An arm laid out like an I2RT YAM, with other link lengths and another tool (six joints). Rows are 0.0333 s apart.
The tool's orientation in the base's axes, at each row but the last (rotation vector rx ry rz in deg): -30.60 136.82 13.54; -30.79 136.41 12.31; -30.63 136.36 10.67; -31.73 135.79 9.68
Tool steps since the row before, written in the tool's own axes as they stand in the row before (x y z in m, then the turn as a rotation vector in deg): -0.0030 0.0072 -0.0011 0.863 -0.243 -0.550; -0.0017 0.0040 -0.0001 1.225 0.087 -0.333; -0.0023 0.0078 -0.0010 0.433 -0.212 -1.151; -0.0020 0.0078 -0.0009 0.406 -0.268 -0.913
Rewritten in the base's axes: -0.0017 0.0071 0.0030 -0.808 -0.656 -0.151; -0.0006 0.0041 0.0012 -1.072 -0.412 -0.548; -0.0023 0.0075 0.0022 -0.889 -0.645 0.591; -0.0026 0.0075 0.0018 -0.704 -0.623 0.431
